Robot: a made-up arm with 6 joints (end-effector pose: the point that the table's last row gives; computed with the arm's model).
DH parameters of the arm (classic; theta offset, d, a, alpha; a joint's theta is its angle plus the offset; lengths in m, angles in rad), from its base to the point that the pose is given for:
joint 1: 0 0.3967 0 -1.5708
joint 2: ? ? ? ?
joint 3: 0 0 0 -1.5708
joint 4: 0 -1.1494 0 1.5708
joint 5: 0 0.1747 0 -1.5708
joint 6: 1.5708 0 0 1.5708
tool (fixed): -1.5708 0 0 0
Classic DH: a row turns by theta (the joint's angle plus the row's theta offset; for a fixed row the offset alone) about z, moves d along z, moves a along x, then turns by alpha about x.
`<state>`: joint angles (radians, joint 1 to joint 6).
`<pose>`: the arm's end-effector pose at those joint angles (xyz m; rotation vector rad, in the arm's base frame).
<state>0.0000 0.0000 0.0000 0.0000 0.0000 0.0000</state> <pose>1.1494 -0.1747 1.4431 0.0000 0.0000 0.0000</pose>
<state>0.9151 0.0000 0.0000 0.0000 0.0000 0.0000</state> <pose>0.8393 0.8045 1.4431 0.0000 0.0000 0.9151</pose>
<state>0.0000 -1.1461 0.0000 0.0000 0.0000 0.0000</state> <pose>-0.4798 -0.1747 1.8752 0.0000 -1.1461 0.0000</pose>
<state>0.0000 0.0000 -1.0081 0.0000 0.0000 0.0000</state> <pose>0.6132 -0.1747 0.4709 0.0000 1.0081 0.0000</pose>
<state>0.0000 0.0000 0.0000 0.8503 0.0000 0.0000</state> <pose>1.1494 -0.1153 1.5744 -0.8503 0.0000 0.0000</pose>
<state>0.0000 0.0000 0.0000 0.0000 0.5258 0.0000</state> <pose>1.1494 -0.1747 1.4431 0.0000 -0.5258 0.0000</pose>
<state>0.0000 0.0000 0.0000 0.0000 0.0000 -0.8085</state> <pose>1.1494 -0.1747 1.4431 0.8085 0.0000 0.0000</pose>
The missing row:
joint 2: -1.5708 0 1.0464 3.1416
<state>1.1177 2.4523 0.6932 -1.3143 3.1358 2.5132</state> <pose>0.1643 0.2363 -1.5083 -2.1610 -0.5972 -1.9061</pose>
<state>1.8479 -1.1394 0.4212 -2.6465 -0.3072 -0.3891</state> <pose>0.0863 -0.8652 1.9827 -0.8321 -1.1393 -1.2706</pose>
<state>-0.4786 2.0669 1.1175 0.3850 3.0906 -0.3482</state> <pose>1.3836 -0.9003 -0.9977 -0.0849 -2.0060 0.4892</pose>
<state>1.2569 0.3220 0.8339 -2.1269 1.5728 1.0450</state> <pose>0.3464 1.3657 1.8230 1.0920 0.4180 -0.2835</pose>
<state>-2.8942 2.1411 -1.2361 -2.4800 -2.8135 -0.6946</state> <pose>0.2391 -0.0818 0.2044 -0.0444 1.9584 -1.5156</pose>
